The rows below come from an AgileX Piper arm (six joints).
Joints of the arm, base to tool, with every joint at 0 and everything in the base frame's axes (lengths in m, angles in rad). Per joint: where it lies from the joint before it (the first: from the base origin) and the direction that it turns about. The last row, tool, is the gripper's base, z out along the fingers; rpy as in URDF.
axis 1: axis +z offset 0 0 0.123
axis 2: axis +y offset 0 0 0
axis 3: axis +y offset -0.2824 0 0.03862
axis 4: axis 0.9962 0 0.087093 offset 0.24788 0 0.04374
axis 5: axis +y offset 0 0 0
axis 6: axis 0.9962 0 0.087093 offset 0.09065 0 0.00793
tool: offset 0 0 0 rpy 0 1.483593 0
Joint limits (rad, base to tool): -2.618..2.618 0..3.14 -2.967..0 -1.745..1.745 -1.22..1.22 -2.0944..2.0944
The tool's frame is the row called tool.
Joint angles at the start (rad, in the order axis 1, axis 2, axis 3, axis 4, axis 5, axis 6):
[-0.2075, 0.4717, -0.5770, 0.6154, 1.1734, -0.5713]
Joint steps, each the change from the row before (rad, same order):
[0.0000, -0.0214, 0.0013, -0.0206, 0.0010, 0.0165]
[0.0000, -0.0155, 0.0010, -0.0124, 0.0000, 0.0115]
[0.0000, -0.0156, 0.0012, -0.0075, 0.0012, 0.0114]
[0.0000, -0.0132, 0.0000, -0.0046, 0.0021, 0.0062]
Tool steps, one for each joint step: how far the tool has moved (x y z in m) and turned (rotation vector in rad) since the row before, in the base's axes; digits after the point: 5 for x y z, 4 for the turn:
[-0.00375, -0.00064, -0.00023, -0.0135, -0.0080, -0.0146]
[-0.00264, -0.00033, -0.00007, -0.0075, -0.0072, -0.0103]
[-0.00271, 0.00006, 0.00001, -0.0027, -0.0072, -0.0086]
[-0.00238, 0.00021, 0.00030, -0.0029, -0.0079, -0.0041]

